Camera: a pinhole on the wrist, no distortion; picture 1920 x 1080 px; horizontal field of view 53.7 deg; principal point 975.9 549.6 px. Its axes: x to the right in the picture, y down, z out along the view. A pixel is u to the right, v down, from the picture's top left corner.
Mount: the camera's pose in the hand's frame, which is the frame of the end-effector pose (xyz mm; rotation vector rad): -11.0 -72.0 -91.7 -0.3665 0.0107 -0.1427
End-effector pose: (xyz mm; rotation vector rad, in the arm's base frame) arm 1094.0 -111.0 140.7 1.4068 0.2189 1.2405
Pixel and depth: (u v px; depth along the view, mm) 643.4 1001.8 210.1
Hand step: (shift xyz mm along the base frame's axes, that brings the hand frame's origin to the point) 23.2 -92.6 48.2
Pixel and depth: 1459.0 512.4 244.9
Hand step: 128.5 -42.0 68.5
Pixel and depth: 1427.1 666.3 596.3
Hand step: 327.7 -206.4 323.1
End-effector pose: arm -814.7 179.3 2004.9 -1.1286 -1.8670 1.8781
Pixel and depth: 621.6 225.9 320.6
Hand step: -108.0 -209.5 -7.2
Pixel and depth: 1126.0 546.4 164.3
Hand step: -51.9 -37.9 3.9
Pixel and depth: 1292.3 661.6 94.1
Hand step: -13.8 14.8 31.0
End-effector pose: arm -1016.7 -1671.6 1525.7 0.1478 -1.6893 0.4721
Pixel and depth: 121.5 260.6 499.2
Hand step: -348.1 -131.5 -275.0
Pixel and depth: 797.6 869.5 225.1
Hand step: -109.0 -1.8 -39.1
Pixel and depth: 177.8 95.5 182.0
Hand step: -56.2 -83.6 -84.9
